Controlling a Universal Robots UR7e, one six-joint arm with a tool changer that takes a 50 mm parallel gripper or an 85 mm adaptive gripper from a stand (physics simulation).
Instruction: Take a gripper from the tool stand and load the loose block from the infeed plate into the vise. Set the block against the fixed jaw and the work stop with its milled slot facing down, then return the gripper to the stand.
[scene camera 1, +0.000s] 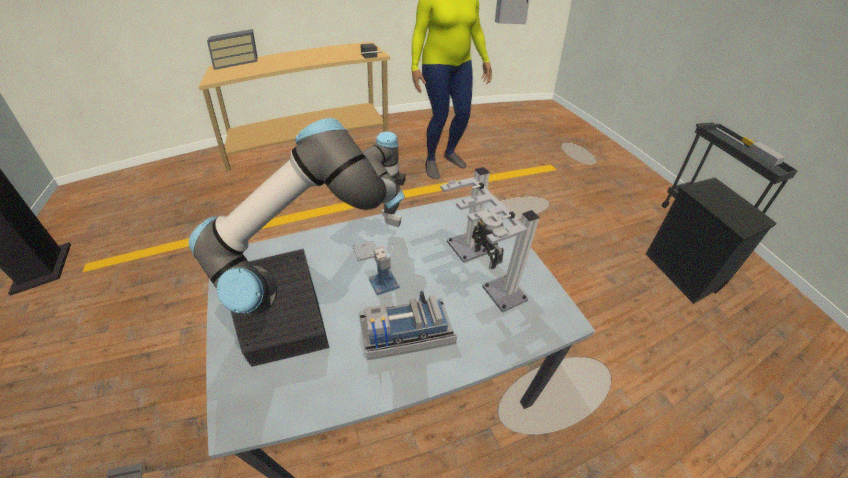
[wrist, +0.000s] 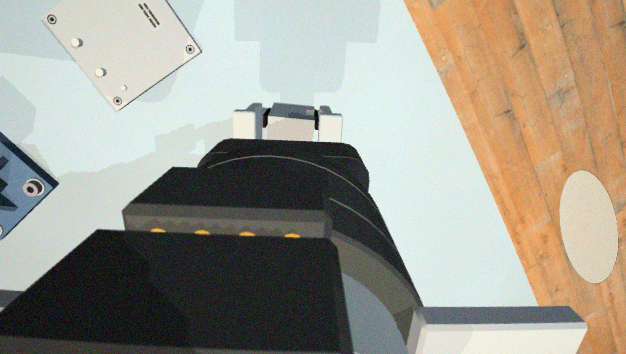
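Frame: origin at the arm's base, x ahead, y left, z up, level; centimetres.
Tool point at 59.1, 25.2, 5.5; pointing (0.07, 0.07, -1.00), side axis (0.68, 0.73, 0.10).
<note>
Offsets run from my tool point to a thing's middle, as dx, dy, dz. "*": to the spot under its first point. Level surfaces: height alone.
My gripper (scene camera 1: 391, 215) (wrist: 291, 119), the parallel one, is shut on the light grey block @[+1.5, +1.1, -19.7] (scene camera 1: 392, 220) (wrist: 290, 129) and holds it above the back of the table. The block looks slightly tilted between the fingers in the wrist view; its milled slot cannot be made out. The infeed plate @[-13.5, -3.5, -27.0] (scene camera 1: 361, 252) (wrist: 135, 50), with small pins, has no block on it. The vise @[-15.8, -45.5, -22.4] (scene camera 1: 409, 327) stands at the front, its jaws apart and no block between them; a dark upright piece stands by the jaws. The tool stand (scene camera 1: 521, 255) is on the right, with the black adaptive gripper (scene camera 1: 486, 243) hanging in it.
A small post with a pale top @[* -14.4, -22.4, -14.0] (scene camera 1: 380, 258) stands on a blue base @[dz -26.4] (scene camera 1: 384, 285) (wrist: 20, 200) between infeed plate and vise. The robot's black pedestal (scene camera 1: 285, 338) is at the left. A person (scene camera 1: 449, 35) stands behind the table, beyond the yellow floor line (scene camera 1: 320, 211).
</note>
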